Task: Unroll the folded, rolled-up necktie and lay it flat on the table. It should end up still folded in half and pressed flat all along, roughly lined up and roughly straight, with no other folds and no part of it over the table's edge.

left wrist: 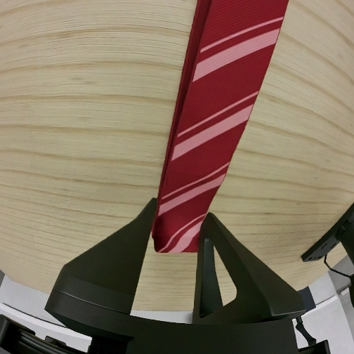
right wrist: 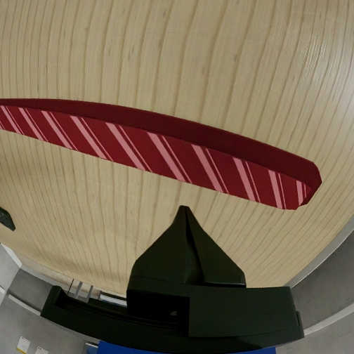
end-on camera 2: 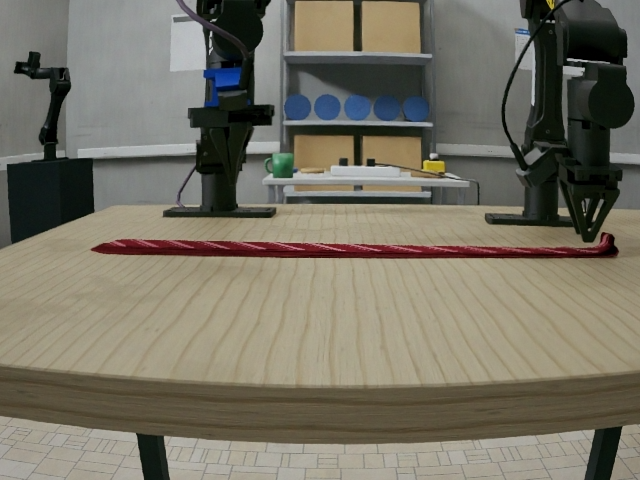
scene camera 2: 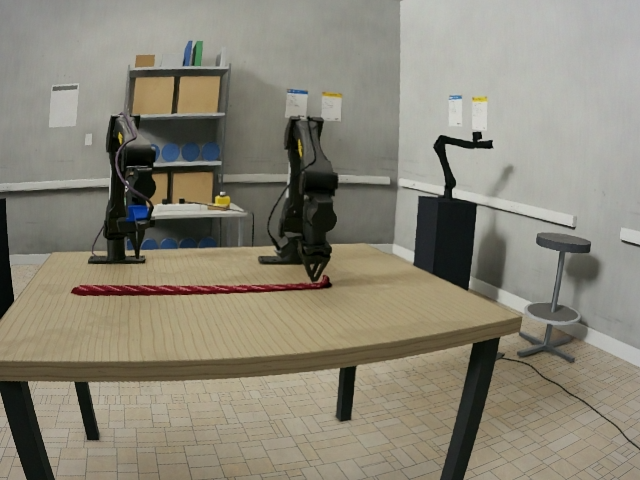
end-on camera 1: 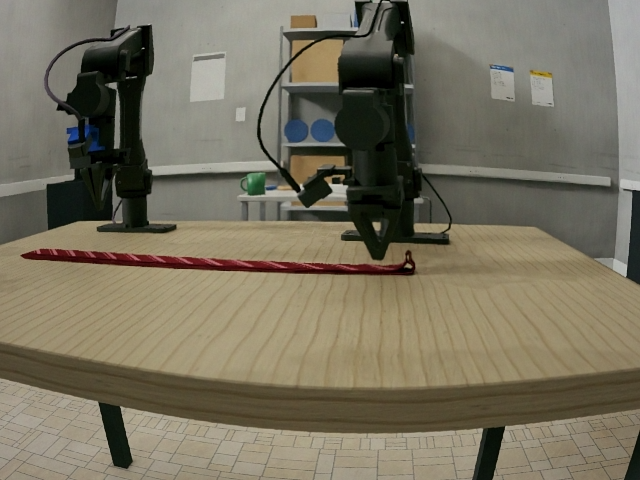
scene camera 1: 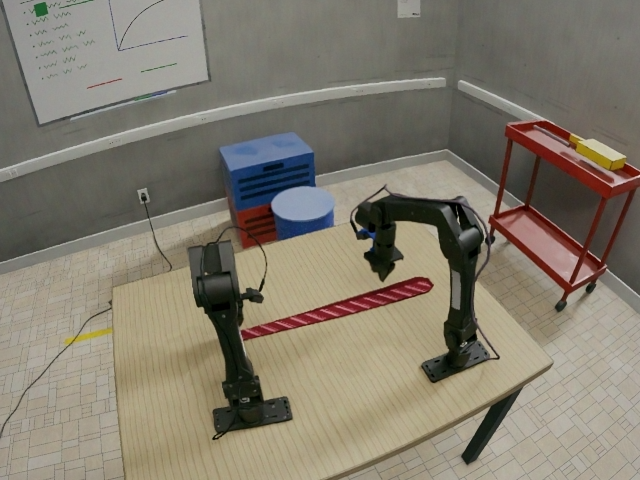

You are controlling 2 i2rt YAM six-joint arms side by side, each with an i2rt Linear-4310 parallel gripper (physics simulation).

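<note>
The dark red necktie with pink stripes (scene camera 1: 336, 311) (scene camera 2: 196, 289) (end-on camera 1: 206, 264) (end-on camera 2: 310, 250) (left wrist: 225, 100) (right wrist: 150, 150) lies long and roughly straight on the table, its layers slightly offset sideways. Its narrow end turns up in a small loop, seen in scene camera 2 and the end-on views. My left gripper (scene camera 2: 315, 279) (end-on camera 1: 378, 257) (end-on camera 2: 588, 240) (left wrist: 180, 212) is partly open and empty, low near this end; its tips appear either side of the tie in the left wrist view. My right gripper (scene camera 1: 383, 279) (scene camera 2: 137, 256) (right wrist: 182, 211) is shut and empty, above the table beside the wide end.
The wooden table (scene camera 1: 336, 387) (scene camera 2: 206, 330) carries both arm bases. Its edges lie beyond both tie ends. A blue drum (scene camera 1: 303, 206) and a blue and red cabinet (scene camera 1: 268, 155) stand behind it. A red cart (scene camera 1: 542, 232) stands at the right in scene camera 1.
</note>
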